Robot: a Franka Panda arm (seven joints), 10 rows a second.
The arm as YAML. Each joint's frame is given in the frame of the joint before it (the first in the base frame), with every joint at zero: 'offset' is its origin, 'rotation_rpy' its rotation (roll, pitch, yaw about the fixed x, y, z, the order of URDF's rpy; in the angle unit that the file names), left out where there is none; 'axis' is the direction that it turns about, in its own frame. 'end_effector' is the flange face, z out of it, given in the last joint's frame.
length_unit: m
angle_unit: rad
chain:
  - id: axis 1
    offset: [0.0, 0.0, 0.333]
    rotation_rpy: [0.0, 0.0, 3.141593]
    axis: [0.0, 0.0, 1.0]
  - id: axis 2
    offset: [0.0, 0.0, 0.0]
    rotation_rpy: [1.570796, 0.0, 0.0]
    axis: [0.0, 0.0, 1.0]
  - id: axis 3
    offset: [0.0, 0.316, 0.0]
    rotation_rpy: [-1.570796, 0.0, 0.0]
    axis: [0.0, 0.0, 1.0]
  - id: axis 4
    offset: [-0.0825, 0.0, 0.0]
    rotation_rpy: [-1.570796, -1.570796, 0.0]
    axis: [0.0, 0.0, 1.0]
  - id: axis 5
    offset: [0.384, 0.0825, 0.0]
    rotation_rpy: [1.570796, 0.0, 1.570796]
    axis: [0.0, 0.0, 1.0]
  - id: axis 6
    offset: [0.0, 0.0, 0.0]
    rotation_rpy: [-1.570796, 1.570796, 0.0]
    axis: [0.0, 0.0, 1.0]
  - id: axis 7
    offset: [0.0, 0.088, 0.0]
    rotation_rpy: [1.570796, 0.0, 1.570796]
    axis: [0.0, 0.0, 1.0]
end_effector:
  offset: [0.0, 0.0, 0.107]
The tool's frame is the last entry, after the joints.
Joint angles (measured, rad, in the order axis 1, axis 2, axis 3, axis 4, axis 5, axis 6, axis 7), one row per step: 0.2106 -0.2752 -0.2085 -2.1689 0.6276 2.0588 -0.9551; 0.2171 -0.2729 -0.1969 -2.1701 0.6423 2.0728 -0.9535; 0.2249 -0.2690 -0.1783 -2.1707 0.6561 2.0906 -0.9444; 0.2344 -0.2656 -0.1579 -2.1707 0.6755 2.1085 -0.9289; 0.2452 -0.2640 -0.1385 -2.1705 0.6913 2.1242 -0.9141; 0.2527 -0.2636 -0.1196 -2.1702 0.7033 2.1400 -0.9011; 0.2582 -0.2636 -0.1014 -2.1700 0.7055 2.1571 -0.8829; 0.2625 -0.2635 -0.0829 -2.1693 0.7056 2.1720 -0.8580; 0.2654 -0.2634 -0.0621 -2.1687 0.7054 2.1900 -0.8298; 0.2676 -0.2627 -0.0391 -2.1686 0.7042 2.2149 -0.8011; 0.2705 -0.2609 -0.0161 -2.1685 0.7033 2.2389 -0.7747; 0.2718 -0.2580 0.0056 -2.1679 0.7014 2.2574 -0.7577
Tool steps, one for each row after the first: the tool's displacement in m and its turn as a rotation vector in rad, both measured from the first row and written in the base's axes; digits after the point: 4 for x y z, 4 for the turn. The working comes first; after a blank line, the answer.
Tool pose at each row, in the base's axes (x y z in m, rotation vector in rad; the steps are taken from these numbers as rounded here): 0.4924 0.0248 0.5331 -2.4330 -0.8897 -0.5613; 0.4933 0.0338 0.5332 -2.4233 -0.8922 -0.5711; 0.4944 0.0468 0.5331 -2.4155 -0.8947 -0.5775; 0.4949 0.0617 0.5337 -2.4042 -0.8884 -0.5832; 0.4944 0.0767 0.5349 -2.3930 -0.8872 -0.5872; 0.4935 0.0896 0.5366 -2.3851 -0.8873 -0.5936; 0.4925 0.1007 0.5383 -2.3864 -0.8860 -0.5984; 0.4913 0.1115 0.5399 -2.3905 -0.8781 -0.5987; 0.4899 0.1225 0.5417 -2.3964 -0.8664 -0.6012; 0.4887 0.1339 0.5435 -2.4046 -0.8540 -0.6101; 0.4872 0.1458 0.5447 -2.4108 -0.8449 -0.6177; 0.4857 0.1566 0.5450 -2.4143 -0.8469 -0.6227

0.0009 0.0090 0.0001 0.0082 -0.0067 0.0032; 0.0020 0.0220 0.0000 0.0144 -0.0111 0.0065; 0.0025 0.0369 0.0006 0.0272 -0.0124 0.0060; 0.0020 0.0519 0.0018 0.0378 -0.0139 0.0089; 0.0011 0.0648 0.0035 0.0450 -0.0177 0.0107; 0.0001 0.0759 0.0052 0.0448 -0.0210 0.0083; -0.0011 0.0867 0.0068 0.0444 -0.0194 0.0019; -0.0025 0.0977 0.0086 0.0442 -0.0186 -0.0080; -0.0037 0.1091 0.0104 0.0426 -0.0225 -0.0207; -0.0052 0.1210 0.0116 0.0412 -0.0261 -0.0302; -0.0067 0.1318 0.0119 0.0377 -0.0306 -0.0315
